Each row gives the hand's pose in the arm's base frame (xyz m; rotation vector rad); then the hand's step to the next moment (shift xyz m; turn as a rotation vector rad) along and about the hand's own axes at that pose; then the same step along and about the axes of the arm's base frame.
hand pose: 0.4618 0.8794 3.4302 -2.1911 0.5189 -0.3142
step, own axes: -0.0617 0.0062 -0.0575 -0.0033 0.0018 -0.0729
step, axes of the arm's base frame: -0.0787 -0.0139 0.0277 -0.0321 -0.0493 0.0433
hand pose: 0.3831 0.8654 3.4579 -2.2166 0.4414 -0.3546
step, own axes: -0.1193 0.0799 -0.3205 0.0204 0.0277 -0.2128
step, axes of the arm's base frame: -0.2490 -0.2149 0.1232 -0.0709 -0.1701 0.1119
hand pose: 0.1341 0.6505 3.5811 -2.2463 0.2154 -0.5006
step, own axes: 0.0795 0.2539 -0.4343 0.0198 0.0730 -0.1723
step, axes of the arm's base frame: -0.1088 -0.4892 0.0908 -0.0540 -0.1721 0.0535
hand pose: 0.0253 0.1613 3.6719 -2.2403 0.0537 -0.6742
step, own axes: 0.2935 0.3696 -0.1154 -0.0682 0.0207 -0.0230
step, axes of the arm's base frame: 0.2588 -0.4065 -0.0619 -0.0662 -0.0133 -0.0325
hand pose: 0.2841 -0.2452 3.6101 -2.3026 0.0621 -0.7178
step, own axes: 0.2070 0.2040 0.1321 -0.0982 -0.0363 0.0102
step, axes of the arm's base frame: 0.2742 -0.1196 -0.1115 -0.0833 0.0571 -0.0295
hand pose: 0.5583 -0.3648 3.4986 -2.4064 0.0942 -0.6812
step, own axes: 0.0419 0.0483 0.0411 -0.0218 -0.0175 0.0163
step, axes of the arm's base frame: 0.0612 -0.0254 -0.0373 -0.0125 0.0280 -0.0103
